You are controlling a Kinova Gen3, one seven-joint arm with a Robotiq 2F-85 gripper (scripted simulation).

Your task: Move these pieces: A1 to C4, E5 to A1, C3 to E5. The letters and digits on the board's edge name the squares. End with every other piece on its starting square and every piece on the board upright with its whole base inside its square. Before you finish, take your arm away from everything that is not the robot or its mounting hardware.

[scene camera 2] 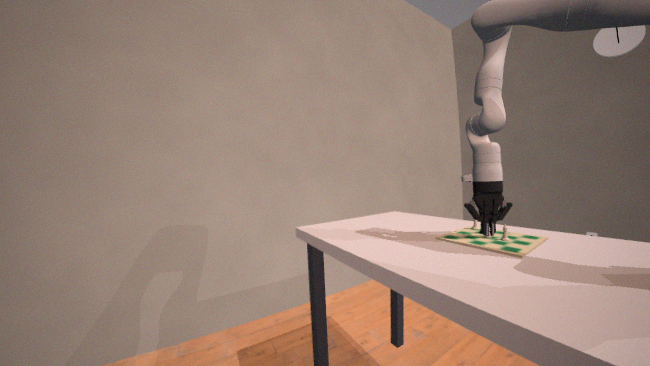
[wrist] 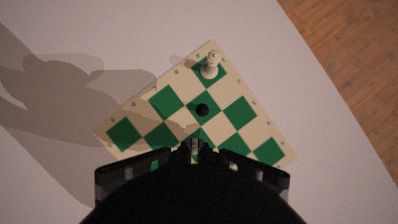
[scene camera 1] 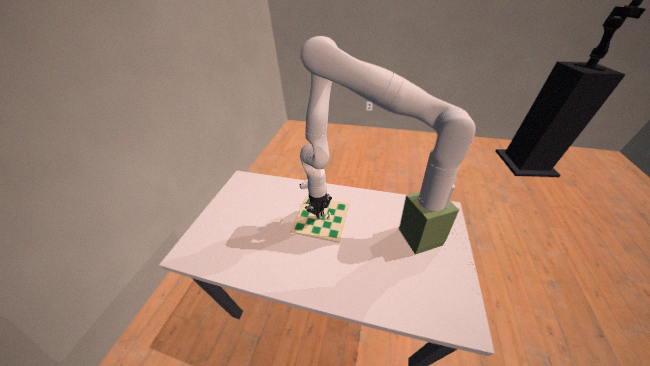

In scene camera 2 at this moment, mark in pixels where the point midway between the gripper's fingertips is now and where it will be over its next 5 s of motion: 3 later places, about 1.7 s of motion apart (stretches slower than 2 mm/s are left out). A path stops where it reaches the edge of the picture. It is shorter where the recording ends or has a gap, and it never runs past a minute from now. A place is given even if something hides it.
The gripper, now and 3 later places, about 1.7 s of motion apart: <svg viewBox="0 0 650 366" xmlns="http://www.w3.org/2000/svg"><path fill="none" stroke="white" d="M488 235L500 205L505 232L511 242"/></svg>
